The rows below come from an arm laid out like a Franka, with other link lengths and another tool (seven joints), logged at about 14 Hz.
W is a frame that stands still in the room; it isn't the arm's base.
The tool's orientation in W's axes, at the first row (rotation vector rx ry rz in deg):
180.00 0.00 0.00
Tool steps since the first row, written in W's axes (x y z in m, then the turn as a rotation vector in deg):
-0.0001 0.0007 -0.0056 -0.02 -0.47 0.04
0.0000 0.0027 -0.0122 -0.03 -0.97 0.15
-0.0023 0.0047 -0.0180 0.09 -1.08 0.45
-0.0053 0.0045 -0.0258 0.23 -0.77 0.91
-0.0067 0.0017 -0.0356 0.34 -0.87 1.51
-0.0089 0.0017 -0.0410 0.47 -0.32 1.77
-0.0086 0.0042 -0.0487 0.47 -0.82 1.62
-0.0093 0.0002 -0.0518 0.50 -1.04 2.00
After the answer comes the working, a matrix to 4 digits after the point.
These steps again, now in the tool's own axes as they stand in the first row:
-0.0001 -0.0007 0.0056 -0.02 0.47 -0.04
0.0000 -0.0027 0.0122 -0.03 0.97 -0.15
-0.0023 -0.0047 0.0180 0.09 1.08 -0.45
-0.0053 -0.0045 0.0258 0.23 0.77 -0.91
-0.0067 -0.0017 0.0356 0.34 0.87 -1.51
-0.0089 -0.0017 0.0410 0.47 0.32 -1.77
-0.0086 -0.0042 0.0487 0.47 0.82 -1.62
-0.0093 -0.0002 0.0518 0.50 1.04 -2.00

The tool's axes in the first row as the columns of a matrix, in W's axes (rounded; the answer above uses it unrounded):
1.0000 0.0000 0.0000
0.0000 -1.0000 0.0000
0.0000 0.0000 -1.0000

